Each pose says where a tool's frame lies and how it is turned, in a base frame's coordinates. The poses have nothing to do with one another.
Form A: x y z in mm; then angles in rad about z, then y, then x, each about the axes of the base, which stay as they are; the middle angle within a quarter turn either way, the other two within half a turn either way.
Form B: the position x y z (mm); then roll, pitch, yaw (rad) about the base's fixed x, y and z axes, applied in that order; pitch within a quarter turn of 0, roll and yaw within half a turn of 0. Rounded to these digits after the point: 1 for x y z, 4 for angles.
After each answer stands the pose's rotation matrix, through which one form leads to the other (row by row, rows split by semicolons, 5 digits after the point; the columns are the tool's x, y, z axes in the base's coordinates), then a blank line. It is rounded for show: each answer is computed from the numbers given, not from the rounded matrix.
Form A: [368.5, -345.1, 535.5, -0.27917, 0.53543, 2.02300]
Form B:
[368.5, -345.1, 535.5, 1.9563, 0.0336, 0.5967]
0.82675 0.23699 0.51021; 0.56156 -0.29357 -0.77360; -0.03356 0.92609 -0.37580

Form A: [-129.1, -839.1, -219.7, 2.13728, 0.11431, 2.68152]
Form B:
[-129.1, -839.1, -219.7, -2.7920, -0.3255, -2.1685]
-0.53317 -0.83829 0.11406; -0.78324 0.43813 -0.44112; 0.31981 -0.32452 -0.89017

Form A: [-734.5, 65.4, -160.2, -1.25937, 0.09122, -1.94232]
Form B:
[-734.5, 65.4, -160.2, -2.5291, -1.1131, 0.8085]
0.30514 0.94794 0.09109; 0.31956 -0.19204 0.92790; 0.89709 -0.25403 -0.36153

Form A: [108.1, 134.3, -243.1, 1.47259, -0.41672, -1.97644]
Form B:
[108.1, 134.3, -243.1, 2.9530, 1.1946, -1.3242]
0.08966 -0.91002 -0.40476; -0.35624 -0.40882 0.84021; -0.93008 0.06886 -0.36084

